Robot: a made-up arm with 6 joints. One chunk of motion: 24 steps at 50 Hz.
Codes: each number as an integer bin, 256 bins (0 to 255) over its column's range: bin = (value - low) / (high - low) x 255, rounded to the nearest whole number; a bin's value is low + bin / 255 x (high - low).
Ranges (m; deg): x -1.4..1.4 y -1.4..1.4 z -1.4..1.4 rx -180..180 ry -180..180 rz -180..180
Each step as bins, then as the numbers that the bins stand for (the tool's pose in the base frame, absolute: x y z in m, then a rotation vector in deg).
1 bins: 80 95 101 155 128 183
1 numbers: -0.5216 -0.3569 -0.2910 38.82 0.71 78.35
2 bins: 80 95 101 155 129 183
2 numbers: -0.5216 -0.3569 -0.2910 38.82 2.12 78.35
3 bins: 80 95 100 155 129 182
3 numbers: -0.5216 -0.3569 -0.3020 38.82 2.12 76.94
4 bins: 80 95 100 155 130 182
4 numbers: -0.5216 -0.3569 -0.3020 38.82 3.53 76.94
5 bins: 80 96 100 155 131 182
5 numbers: -0.5216 -0.3459 -0.3020 38.82 4.94 76.94
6 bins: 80 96 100 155 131 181
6 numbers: -0.5216 -0.3459 -0.3020 38.82 4.94 75.53
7 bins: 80 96 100 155 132 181
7 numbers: -0.5216 -0.3459 -0.3020 38.82 6.35 75.53
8 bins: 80 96 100 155 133 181
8 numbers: -0.5216 -0.3459 -0.3020 38.82 7.76 75.53
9 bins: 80 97 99 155 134 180
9 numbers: -0.5216 -0.3349 -0.3129 38.82 9.18 74.12
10 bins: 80 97 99 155 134 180
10 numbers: -0.5216 -0.3349 -0.3129 38.82 9.18 74.12
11 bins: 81 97 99 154 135 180
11 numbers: -0.5106 -0.3349 -0.3129 37.41 10.59 74.12
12 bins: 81 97 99 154 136 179
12 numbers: -0.5106 -0.3349 -0.3129 37.41 12.00 72.71
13 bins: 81 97 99 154 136 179
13 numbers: -0.5106 -0.3349 -0.3129 37.41 12.00 72.71
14 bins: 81 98 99 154 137 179
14 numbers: -0.5106 -0.3239 -0.3129 37.41 13.41 72.71
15 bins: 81 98 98 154 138 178
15 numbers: -0.5106 -0.3239 -0.3239 37.41 14.82 71.29
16 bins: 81 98 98 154 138 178
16 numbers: -0.5106 -0.3239 -0.3239 37.41 14.82 71.29
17 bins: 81 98 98 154 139 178
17 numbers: -0.5106 -0.3239 -0.3239 37.41 16.24 71.29
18 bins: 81 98 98 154 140 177
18 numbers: -0.5106 -0.3239 -0.3239 37.41 17.65 69.88
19 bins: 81 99 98 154 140 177
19 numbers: -0.5106 -0.3129 -0.3239 37.41 17.65 69.88
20 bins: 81 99 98 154 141 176
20 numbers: -0.5106 -0.3129 -0.3239 37.41 19.06 68.47
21 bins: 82 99 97 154 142 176
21 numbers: -0.4996 -0.3129 -0.3349 37.41 20.47 68.47
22 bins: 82 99 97 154 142 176
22 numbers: -0.4996 -0.3129 -0.3349 37.41 20.47 68.47
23 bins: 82 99 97 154 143 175
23 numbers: -0.4996 -0.3129 -0.3349 37.41 21.88 67.06
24 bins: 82 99 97 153 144 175
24 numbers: -0.4996 -0.3129 -0.3349 36.00 23.29 67.06
